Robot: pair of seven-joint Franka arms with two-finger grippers.
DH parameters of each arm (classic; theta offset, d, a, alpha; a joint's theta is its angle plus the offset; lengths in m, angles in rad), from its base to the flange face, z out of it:
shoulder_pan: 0 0.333 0 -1.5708
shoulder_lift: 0 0 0 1.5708
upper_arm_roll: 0 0.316 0.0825 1.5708
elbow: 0 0 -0.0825 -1.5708
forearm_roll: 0 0.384 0 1.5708
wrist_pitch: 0 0 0.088 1.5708
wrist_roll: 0 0.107 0 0
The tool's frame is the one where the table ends.
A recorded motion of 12 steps. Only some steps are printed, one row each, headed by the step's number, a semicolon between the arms.
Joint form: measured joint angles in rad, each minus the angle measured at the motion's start. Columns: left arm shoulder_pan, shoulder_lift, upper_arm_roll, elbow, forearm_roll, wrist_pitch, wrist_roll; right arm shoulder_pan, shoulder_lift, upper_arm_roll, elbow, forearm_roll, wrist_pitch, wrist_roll.
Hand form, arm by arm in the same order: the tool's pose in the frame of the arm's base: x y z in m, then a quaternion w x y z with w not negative. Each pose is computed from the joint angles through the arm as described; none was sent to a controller.
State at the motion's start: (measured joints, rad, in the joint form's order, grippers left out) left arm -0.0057 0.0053 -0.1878 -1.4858 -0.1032 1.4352 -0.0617; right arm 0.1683 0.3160 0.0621 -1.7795 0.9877 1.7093 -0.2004
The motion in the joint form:
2: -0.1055 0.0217 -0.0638 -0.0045 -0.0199 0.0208 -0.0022; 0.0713 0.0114 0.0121 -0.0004 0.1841 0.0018 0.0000
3: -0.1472 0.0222 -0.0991 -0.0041 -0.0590 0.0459 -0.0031; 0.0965 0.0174 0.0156 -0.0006 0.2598 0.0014 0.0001
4: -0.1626 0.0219 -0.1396 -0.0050 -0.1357 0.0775 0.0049; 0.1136 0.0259 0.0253 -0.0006 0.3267 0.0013 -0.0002
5: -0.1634 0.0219 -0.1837 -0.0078 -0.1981 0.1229 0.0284; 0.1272 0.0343 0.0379 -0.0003 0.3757 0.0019 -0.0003
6: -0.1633 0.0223 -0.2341 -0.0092 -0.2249 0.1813 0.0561; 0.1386 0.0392 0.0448 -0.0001 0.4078 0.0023 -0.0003
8: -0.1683 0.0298 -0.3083 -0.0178 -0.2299 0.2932 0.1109; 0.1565 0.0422 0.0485 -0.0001 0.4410 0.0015 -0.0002
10: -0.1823 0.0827 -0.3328 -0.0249 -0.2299 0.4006 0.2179; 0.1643 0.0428 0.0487 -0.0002 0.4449 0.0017 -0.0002
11: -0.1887 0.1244 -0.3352 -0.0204 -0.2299 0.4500 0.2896; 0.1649 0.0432 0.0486 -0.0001 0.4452 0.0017 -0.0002
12: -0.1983 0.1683 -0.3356 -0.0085 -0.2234 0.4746 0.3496; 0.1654 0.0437 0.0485 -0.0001 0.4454 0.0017 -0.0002
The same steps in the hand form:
2: 0.5108 -0.2069 0.6388 0.05679 0.98554 -0.15371 -0.04315; 0.5656 0.2701 0.3994 0.52150 -0.83024 -0.02909 0.19464
3: 0.4943 -0.2503 0.6416 0.07762 0.97769 -0.19145 -0.03809; 0.5605 0.2895 0.4016 0.54788 -0.81129 -0.02350 0.20271
4: 0.4787 -0.2858 0.6460 0.11813 0.96710 -0.22251 -0.03544; 0.5556 0.3067 0.4019 0.57082 -0.79314 -0.01757 0.21162
5: 0.4666 -0.3138 0.6508 0.15403 0.95495 -0.25240 -0.02524; 0.5502 0.3224 0.4013 0.58685 -0.77887 -0.01442 0.22080
6: 0.4548 -0.3405 0.6564 0.17538 0.94262 -0.28408 -0.00421; 0.5461 0.3332 0.4012 0.59680 -0.76949 -0.01269 0.22703
8: 0.4392 -0.3792 0.6602 0.19450 0.92127 -0.33468 0.03780; 0.5403 0.3458 0.4022 0.60634 -0.75985 -0.01263 0.23413
10: 0.4505 -0.4016 0.6412 0.21162 0.89619 -0.38419 0.06676; 0.5377 0.3502 0.4021 0.60670 -0.75875 -0.01450 0.23664
11: 0.4638 -0.4088 0.6268 0.22012 0.88138 -0.41038 0.07936; 0.5376 0.3505 0.4019 0.60671 -0.75867 -0.01452 0.23689
12: 0.4749 -0.4159 0.6113 0.22417 0.86827 -0.43480 0.08245; 0.5375 0.3508 0.4016 0.60666 -0.75862 -0.01447 0.23718

